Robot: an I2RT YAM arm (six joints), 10 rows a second.
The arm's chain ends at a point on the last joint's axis. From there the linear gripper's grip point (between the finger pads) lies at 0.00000 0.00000 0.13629 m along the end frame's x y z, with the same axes.
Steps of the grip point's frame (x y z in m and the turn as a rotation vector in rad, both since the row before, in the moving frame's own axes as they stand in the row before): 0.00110, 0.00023, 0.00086, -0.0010, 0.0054, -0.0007; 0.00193, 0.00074, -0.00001, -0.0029, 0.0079, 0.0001; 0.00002, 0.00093, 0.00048, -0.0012, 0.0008, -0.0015; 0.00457, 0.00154, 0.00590, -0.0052, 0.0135, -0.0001; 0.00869, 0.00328, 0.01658, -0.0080, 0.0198, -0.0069
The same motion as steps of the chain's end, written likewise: 0.00036, 0.00009, 0.00086, -0.0010, 0.0054, -0.0007; 0.00085, 0.00034, -0.00001, -0.0029, 0.0079, 0.0001; -0.00009, 0.00077, 0.00048, -0.0012, 0.0008, -0.0015; 0.00273, 0.00083, 0.00591, -0.0052, 0.0135, -0.0001; 0.00599, 0.00220, 0.01661, -0.0080, 0.0198, -0.0069
